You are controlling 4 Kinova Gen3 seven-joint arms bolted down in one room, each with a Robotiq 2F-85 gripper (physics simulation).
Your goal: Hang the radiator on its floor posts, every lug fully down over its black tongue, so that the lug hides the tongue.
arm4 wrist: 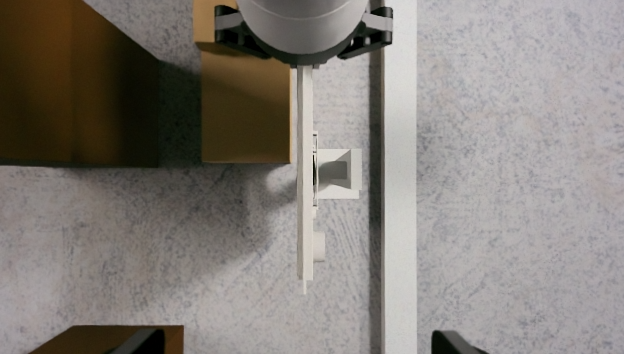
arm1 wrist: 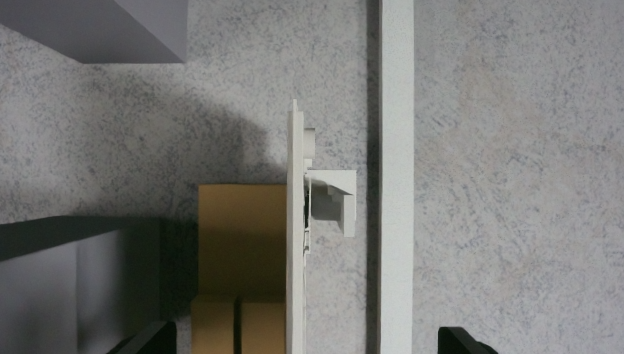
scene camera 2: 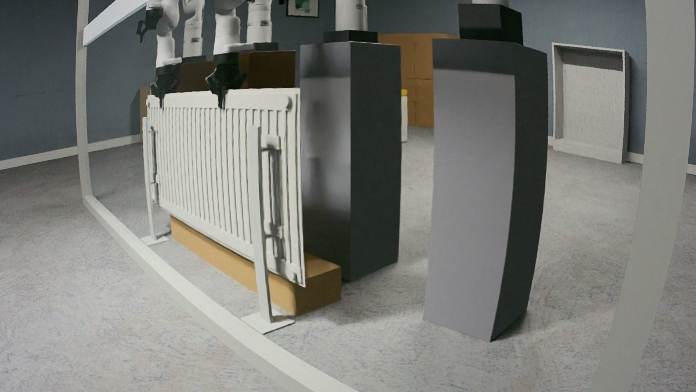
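Observation:
The white radiator [arm1 wrist: 294, 215] [arm4 wrist: 305, 200] [scene camera 2: 210, 160] stands upright against the near post [scene camera 2: 258, 210] and far post [scene camera 2: 149, 200]. At the near post, its upper lug [scene camera 2: 271, 142] and lower lug [scene camera 2: 273, 229] show no black tongue in the scene view. Dark slivers show from above between radiator and brackets in both wrist views; full seating cannot be told. Arm1's gripper [arm1 wrist: 307, 340] and arm4's gripper [arm4 wrist: 298, 340] are open and empty, high above. The scene's left gripper [scene camera 2: 161, 102] and middle gripper [scene camera 2: 221, 102] are shut on the radiator's top edge; their rear fingers are hidden.
A cardboard box [scene camera 2: 320, 290] lies below the radiator. Grey pedestals [scene camera 2: 375, 150] [scene camera 2: 470, 190] stand behind it and to the right. A white floor rail [arm1 wrist: 397, 175] [arm4 wrist: 400, 175] [scene camera 2: 185, 285] runs along the posts' other side. Another gripper hangs at the scene's upper left.

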